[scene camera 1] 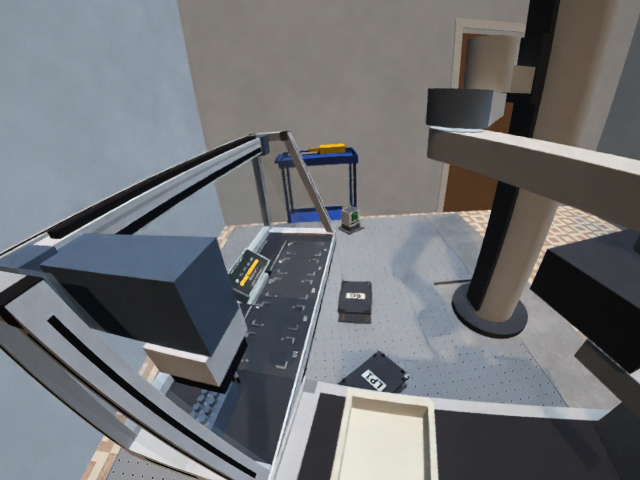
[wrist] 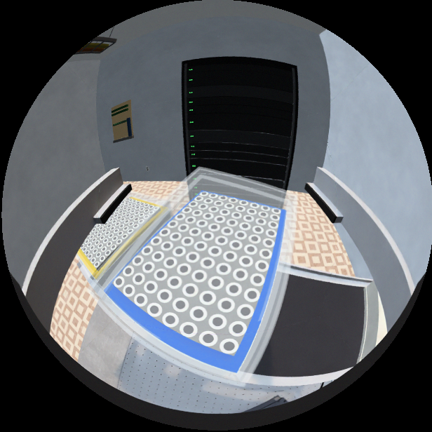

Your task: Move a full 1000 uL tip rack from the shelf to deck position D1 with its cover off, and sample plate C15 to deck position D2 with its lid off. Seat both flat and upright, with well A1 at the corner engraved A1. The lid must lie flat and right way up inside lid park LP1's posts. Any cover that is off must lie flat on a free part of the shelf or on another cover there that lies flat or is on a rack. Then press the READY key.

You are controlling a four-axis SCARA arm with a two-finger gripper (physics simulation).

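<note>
A blue-edged tip rack [wrist: 200, 270] with a full grid of white-ringed tips lies in the middle of the wrist view, under a clear cover [wrist: 282, 300]. A yellow-edged rack [wrist: 120, 230] stands beside it at the left, partly behind a finger. My gripper [wrist: 217, 171] is open and empty; its fingers are spread wide above the blue-edged rack. The fingers do not show in the scene view. Lid park LP1 [scene camera 1: 373, 379] lies on the perforated table. The dark deck [scene camera 1: 266, 335] has corner brackets. Plate C15 cannot be made out.
A cream tray [scene camera 1: 390, 439] stands on the dark shelf [scene camera 1: 496, 444] [wrist: 320, 325]. A labelled dark pad [scene camera 1: 355, 297] lies beside the deck. A panel with a yellow strip [scene camera 1: 249, 273] is on the deck's far edge. A large box [scene camera 1: 149, 289] hangs from the deck frame.
</note>
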